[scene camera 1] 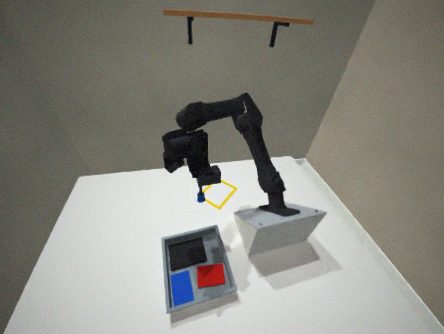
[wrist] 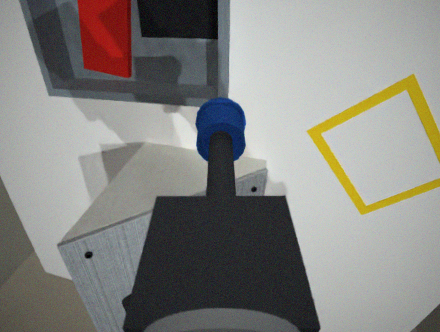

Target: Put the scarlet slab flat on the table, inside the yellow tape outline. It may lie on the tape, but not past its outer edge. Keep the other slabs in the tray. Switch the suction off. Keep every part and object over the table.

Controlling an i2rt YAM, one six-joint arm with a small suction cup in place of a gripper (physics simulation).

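Frame: origin at the arm's base, x back, y right, z up, level; metres.
Seen in the pictures: end effector, tool point: point(scene camera 1: 201, 199) point(wrist: 220, 120); arm's base, origin of the base link: point(scene camera 1: 277, 210).
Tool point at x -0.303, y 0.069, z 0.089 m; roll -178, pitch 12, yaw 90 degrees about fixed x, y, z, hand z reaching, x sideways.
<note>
Offsets run from my tool point to a thing's top centre. "spot": to the spot under its first point.
The scarlet slab @(dx -0.013, dy -0.193, dz -0.191 m) point(scene camera 1: 211, 276) point(wrist: 107, 42) lies flat in the grey tray point(scene camera 1: 227, 266) point(wrist: 224, 50), on the side nearer the robot's base. A blue slab @(dx -0.119, dy -0.204, dz -0.189 m) point(scene camera 1: 182, 288) and a black slab @(dx -0.081, dy -0.091, dz -0.190 m) point(scene camera 1: 187, 253) point(wrist: 179, 19) lie in the tray too. The yellow tape outline @(spot: dx +0.165, dy +0.126, dz -0.203 m) point(scene camera 1: 228, 198) point(wrist: 342, 178) lies on the table behind the tray, with no slab inside it; in the wrist view its right corner is cut off. My suction cup point(scene camera 1: 201, 197) point(wrist: 220, 129) is blue, hangs in the air above the table and bears nothing. It is apart from all the slabs, so the gripper is open.
The robot's base stands on a grey wedge-shaped block point(scene camera 1: 280, 236) point(wrist: 117, 250) to the right of the tray. A wooden shelf point(scene camera 1: 240, 17) is on the back wall. A pale ledge point(scene camera 1: 367, 239) runs along the table's right edge.
</note>
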